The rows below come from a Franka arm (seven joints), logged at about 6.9 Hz.
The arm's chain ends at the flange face. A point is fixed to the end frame.
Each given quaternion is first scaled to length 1.
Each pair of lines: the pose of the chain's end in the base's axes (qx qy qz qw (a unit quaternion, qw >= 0); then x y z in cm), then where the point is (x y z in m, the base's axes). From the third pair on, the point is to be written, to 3 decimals.
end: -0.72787 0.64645 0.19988 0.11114 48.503 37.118 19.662
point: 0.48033 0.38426 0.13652
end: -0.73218 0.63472 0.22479 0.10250 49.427 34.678 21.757
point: 0.48656 0.36106 0.15806
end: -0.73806 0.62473 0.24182 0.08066 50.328 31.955 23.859
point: 0.492 0.333 0.179
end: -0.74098 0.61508 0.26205 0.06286 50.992 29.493 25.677
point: 0.496 0.308 0.198
